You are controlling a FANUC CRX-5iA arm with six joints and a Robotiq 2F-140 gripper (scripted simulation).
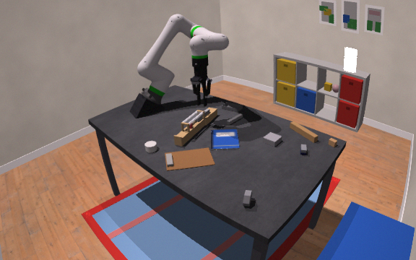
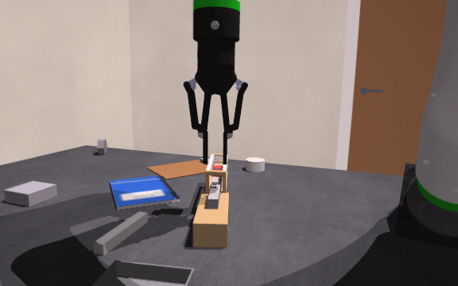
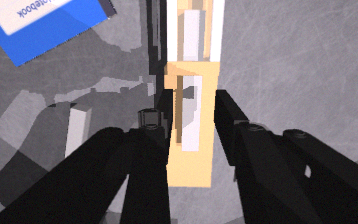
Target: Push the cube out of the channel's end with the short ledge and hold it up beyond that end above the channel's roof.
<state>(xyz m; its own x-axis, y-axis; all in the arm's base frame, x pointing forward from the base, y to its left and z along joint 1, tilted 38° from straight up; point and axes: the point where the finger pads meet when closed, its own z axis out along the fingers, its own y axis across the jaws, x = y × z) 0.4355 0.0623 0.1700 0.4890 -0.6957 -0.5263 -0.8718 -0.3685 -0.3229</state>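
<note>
Right now the pale grey stick is 90 mm ahead of my hand, 180 mm to the left of it and 140 mm below it. Also, from my hand: wooden channel (60 mm ahead, 100 mm to the right, 100 mm below); red cube (80 mm ahead, 140 mm to the right, 90 mm below); tray (70 mm behind, 280 mm to the left, 140 mm below).
</note>
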